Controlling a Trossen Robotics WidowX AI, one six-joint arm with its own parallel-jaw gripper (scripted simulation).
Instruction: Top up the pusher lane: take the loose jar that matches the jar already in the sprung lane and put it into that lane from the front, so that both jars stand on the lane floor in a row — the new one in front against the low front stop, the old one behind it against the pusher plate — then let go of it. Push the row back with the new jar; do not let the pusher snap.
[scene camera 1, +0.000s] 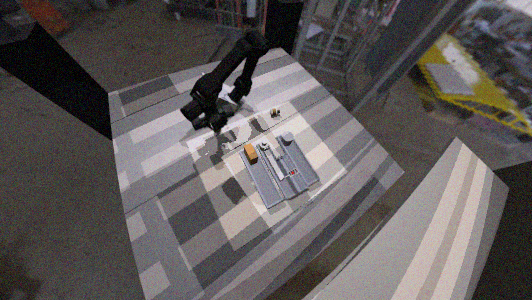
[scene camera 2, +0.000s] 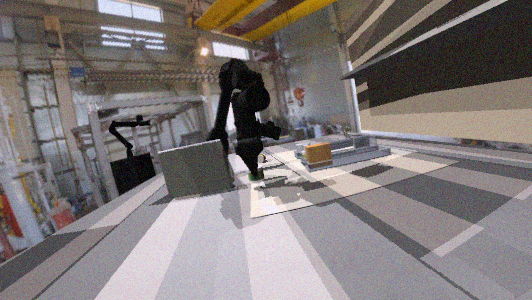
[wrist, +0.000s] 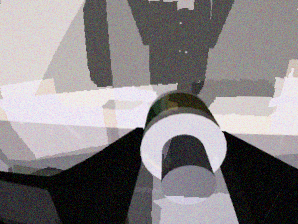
Observation:
I see my gripper (scene camera 2: 255, 173).
My gripper is seen too in the wrist view (wrist: 180, 136).

